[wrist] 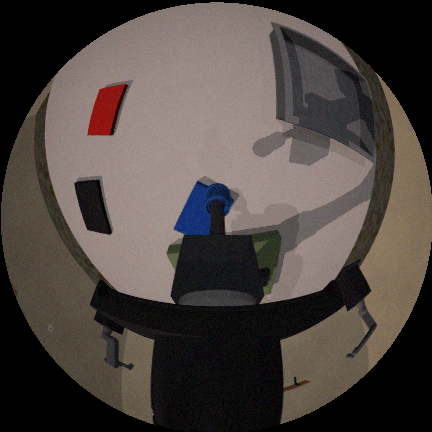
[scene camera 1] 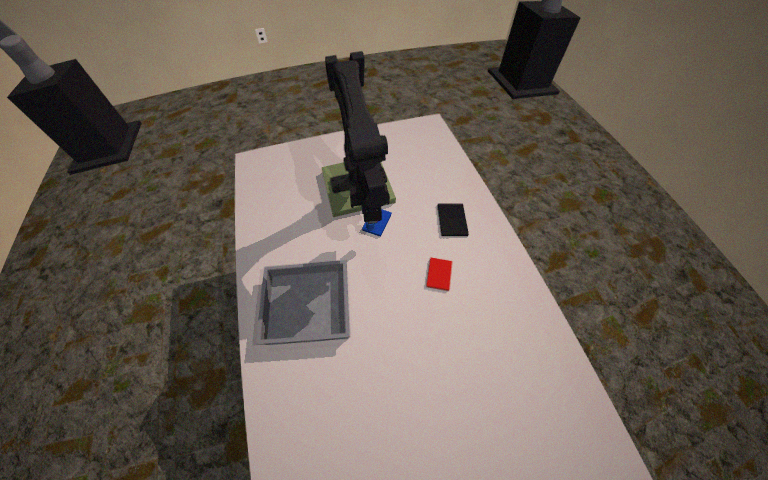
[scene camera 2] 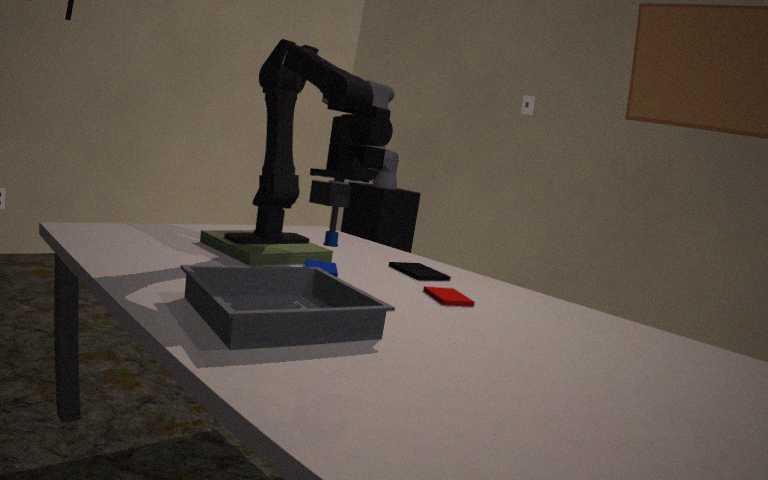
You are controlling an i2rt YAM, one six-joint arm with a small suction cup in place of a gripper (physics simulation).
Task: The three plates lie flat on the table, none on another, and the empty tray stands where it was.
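Where they show: end effector, tool point: [wrist: 216,194] [scene camera 1: 370,227] [scene camera 2: 330,245]; arm's base, origin of the base link: [scene camera 2: 267,240].
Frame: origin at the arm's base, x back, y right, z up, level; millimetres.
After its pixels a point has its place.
The blue plate [scene camera 1: 380,227] {x -207, y -29, z -17 mm} [scene camera 2: 321,266] {x -179, y -23, z -17 mm} [wrist: 192,214] {x -181, y -38, z -17 mm} lies flat near the arm's base. The red plate [scene camera 1: 439,273] {x -413, y -160, z -18 mm} [scene camera 2: 448,296] {x -425, y -145, z -18 mm} [wrist: 106,111] {x -403, y -153, z -18 mm} and the black plate [scene camera 1: 453,219] {x -237, y -276, z -18 mm} [scene camera 2: 419,271] {x -251, y -255, z -18 mm} [wrist: 93,206] {x -235, y -257, z -18 mm} lie flat on the table, apart from each other and from the blue one. The grey tray [scene camera 1: 305,340] {x -523, y 251, z 22 mm} [scene camera 2: 305,329] {x -512, y 269, z -5 mm} [wrist: 281,75] {x -399, y 123, z -3 mm} stands upright and empty, with shadows inside. My gripper, a blue suction cup [scene camera 2: 331,240] [wrist: 218,196], hangs above the table near the blue plate with nothing on it. It covers part of that plate in the wrist view.
The arm's green base block [scene camera 1: 334,198] {x -57, y 98, z -2 mm} [scene camera 2: 288,256] {x -115, y 18, z -10 mm} [wrist: 272,250] {x -85, y 101, z -2 mm} sits at the far end of the table [scene camera 1: 430,367] {x -661, y -48, z -28 mm} [scene camera 2: 481,396] {x -730, y 172, z -28 mm}, close to the blue plate. Dark pedestals [scene camera 1: 73,113] [scene camera 1: 535,50] stand on the floor beyond the table. The arm's shadow falls across the table toward the tray.
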